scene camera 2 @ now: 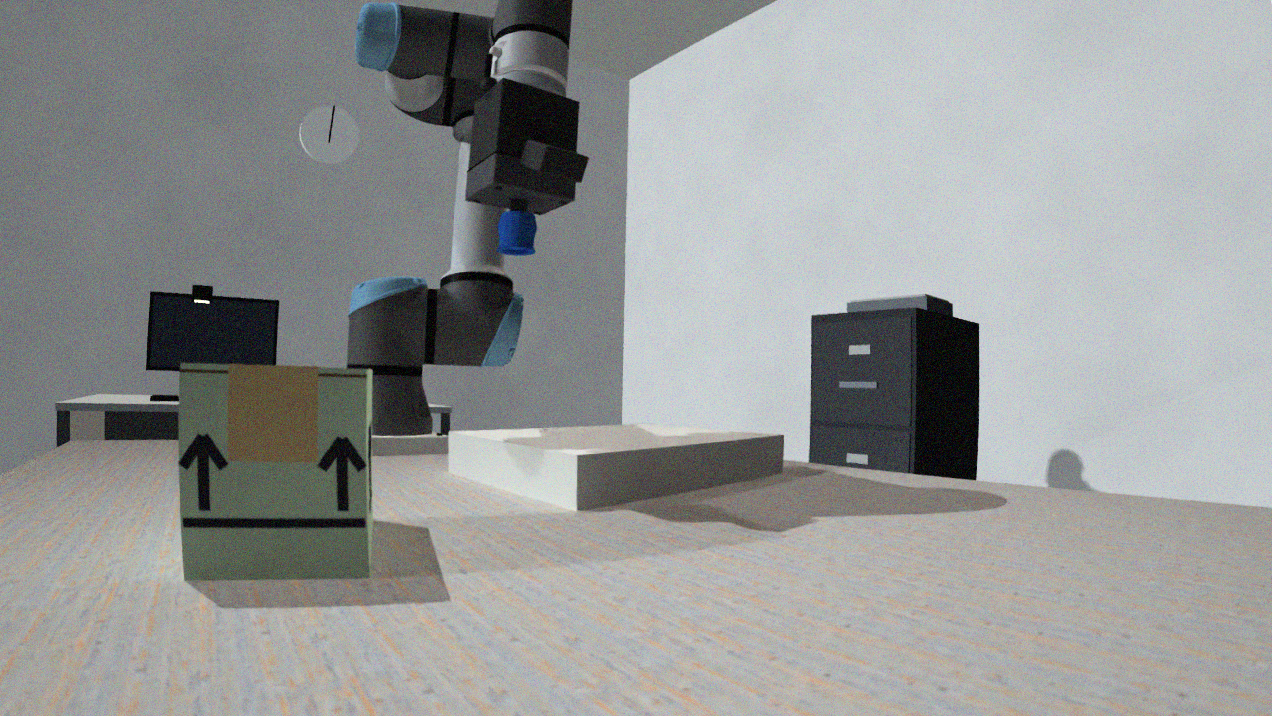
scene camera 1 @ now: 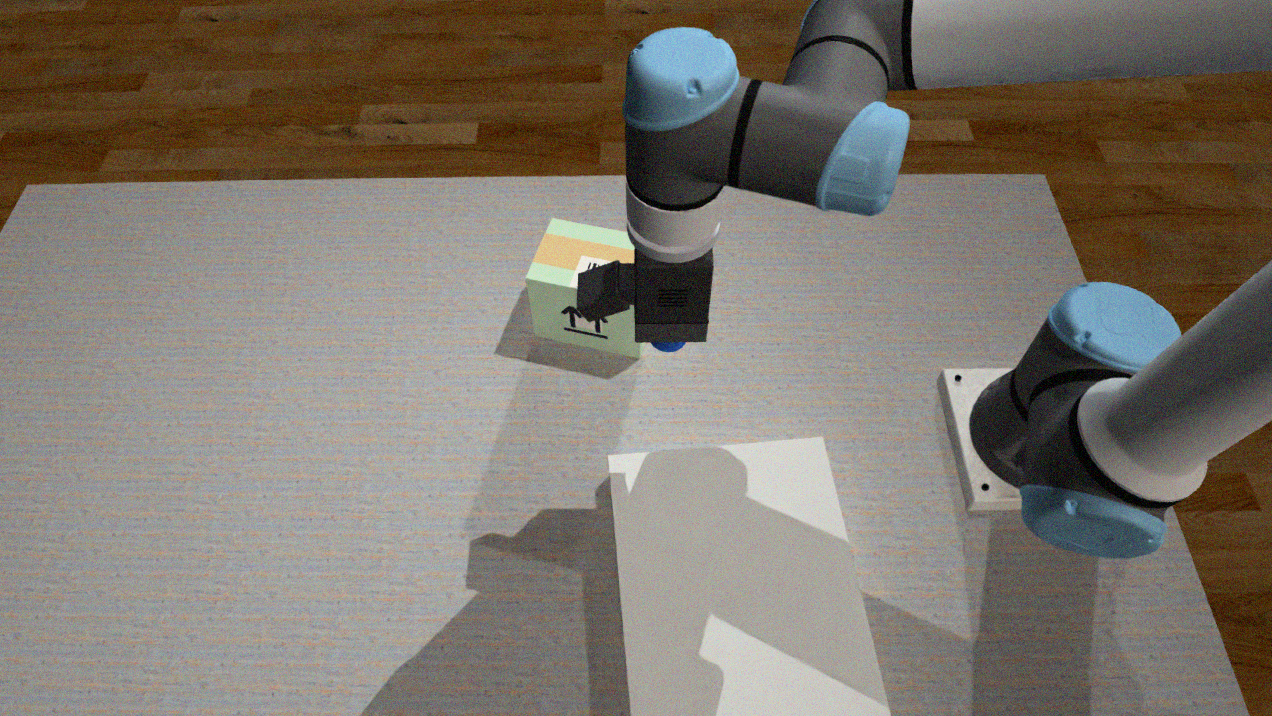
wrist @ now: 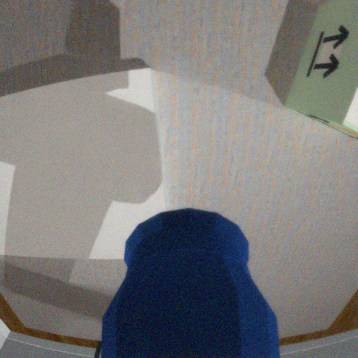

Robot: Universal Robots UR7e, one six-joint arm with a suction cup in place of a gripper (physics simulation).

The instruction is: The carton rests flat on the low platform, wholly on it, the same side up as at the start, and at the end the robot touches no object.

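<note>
My suction cup (scene camera 2: 517, 229) is there, and I find it again in the wrist view (wrist: 186, 281). I can also see a light green carton (scene camera 2: 275, 462), which appears in scene camera 1 (scene camera 1: 568, 248) too. And there is a low white platform (scene camera 1: 737, 583); besides that sighting, I see the platform in scene camera 2 (scene camera 2: 579, 468) and in the wrist view (wrist: 89, 166).
</note>
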